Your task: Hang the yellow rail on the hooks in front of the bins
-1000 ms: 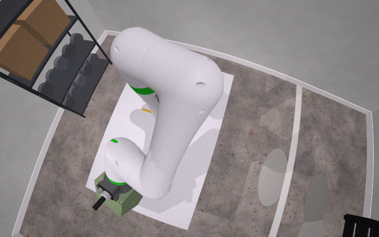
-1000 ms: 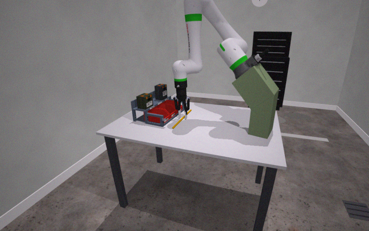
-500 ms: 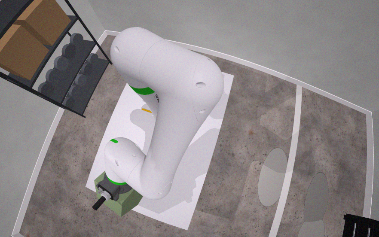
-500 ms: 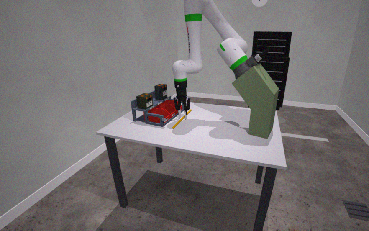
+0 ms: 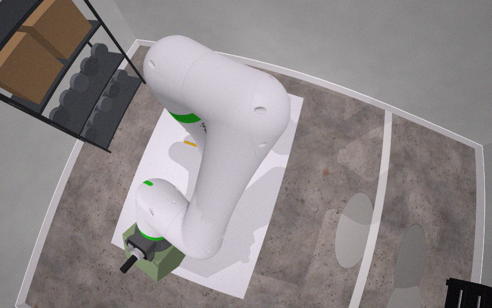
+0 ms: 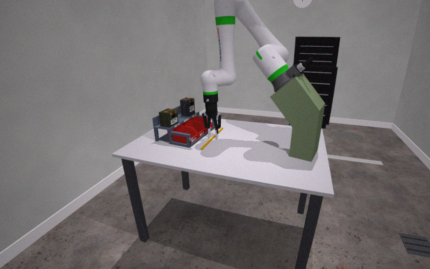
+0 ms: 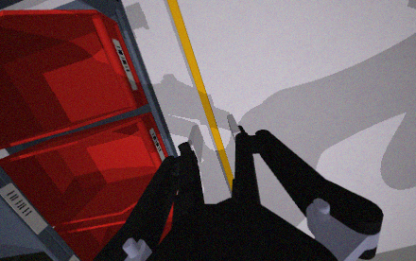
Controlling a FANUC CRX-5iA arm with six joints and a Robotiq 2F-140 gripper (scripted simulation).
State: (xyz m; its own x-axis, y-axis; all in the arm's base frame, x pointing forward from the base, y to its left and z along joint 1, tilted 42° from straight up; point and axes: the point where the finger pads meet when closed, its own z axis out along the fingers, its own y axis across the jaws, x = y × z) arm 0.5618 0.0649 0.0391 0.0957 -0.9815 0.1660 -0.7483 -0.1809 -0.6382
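The yellow rail lies 3 cm below my hand.
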